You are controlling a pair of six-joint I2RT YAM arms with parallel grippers.
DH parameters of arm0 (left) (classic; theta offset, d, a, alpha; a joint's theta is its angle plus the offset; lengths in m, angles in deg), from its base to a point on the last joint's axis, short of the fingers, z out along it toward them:
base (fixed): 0 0 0 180
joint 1: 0 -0.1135 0.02 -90
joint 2: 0 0 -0.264 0
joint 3: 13.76 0 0.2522 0
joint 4: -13.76 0 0.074 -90
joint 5: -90 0 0 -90
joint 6: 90 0.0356 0 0
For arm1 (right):
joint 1: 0 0.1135 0.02 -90
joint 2: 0 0 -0.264 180
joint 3: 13.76 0 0.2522 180
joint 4: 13.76 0 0.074 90
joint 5: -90 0 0 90
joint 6: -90 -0.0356 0 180
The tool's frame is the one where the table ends.
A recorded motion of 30 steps. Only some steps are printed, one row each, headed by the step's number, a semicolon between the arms.
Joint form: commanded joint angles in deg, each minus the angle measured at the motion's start. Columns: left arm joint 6, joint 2, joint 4, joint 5, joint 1, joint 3; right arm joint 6, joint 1, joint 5, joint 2, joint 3, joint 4.
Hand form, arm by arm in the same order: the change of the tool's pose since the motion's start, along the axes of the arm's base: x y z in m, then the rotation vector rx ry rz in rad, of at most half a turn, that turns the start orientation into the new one. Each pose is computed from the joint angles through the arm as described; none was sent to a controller.
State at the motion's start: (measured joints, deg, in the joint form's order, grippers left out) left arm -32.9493 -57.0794 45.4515 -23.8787 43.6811 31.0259; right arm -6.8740 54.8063 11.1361 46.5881 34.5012 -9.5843
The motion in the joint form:
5: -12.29 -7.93 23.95 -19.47 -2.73 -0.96; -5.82 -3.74 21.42 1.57 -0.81 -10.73
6: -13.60 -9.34 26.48 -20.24 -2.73 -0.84; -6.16 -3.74 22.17 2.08 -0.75 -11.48
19: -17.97 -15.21 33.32 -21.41 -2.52 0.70; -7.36 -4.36 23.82 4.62 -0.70 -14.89
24: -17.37 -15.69 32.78 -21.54 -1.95 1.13; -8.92 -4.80 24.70 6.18 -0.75 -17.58
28: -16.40 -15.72 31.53 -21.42 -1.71 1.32; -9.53 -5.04 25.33 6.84 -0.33 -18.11
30: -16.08 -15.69 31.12 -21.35 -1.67 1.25; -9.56 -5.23 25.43 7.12 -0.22 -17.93
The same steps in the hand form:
5: 0.0030 -0.0018 0.0014 -0.0993 -0.0991 -0.3356; 0.0011 0.0003 0.0098 0.1348 0.0031 0.3111
6: 0.0045 -0.0036 0.0003 -0.1084 -0.1001 -0.3557; 0.0017 0.0016 0.0099 0.1389 0.0050 0.3245
19: 0.0144 -0.0140 -0.0043 -0.1329 -0.0729 -0.4058; 0.0078 0.0069 0.0080 0.1522 0.0123 0.3438
24: 0.0145 -0.0174 -0.0046 -0.1254 -0.0735 -0.4134; 0.0117 0.0098 0.0073 0.1695 0.0238 0.3534
28: 0.0150 -0.0191 -0.0054 -0.1146 -0.0718 -0.4091; 0.0135 0.0110 0.0085 0.1740 0.0298 0.3609
30: 0.0151 -0.0194 -0.0063 -0.1104 -0.0698 -0.4065; 0.0147 0.0114 0.0079 0.1701 0.0348 0.3589

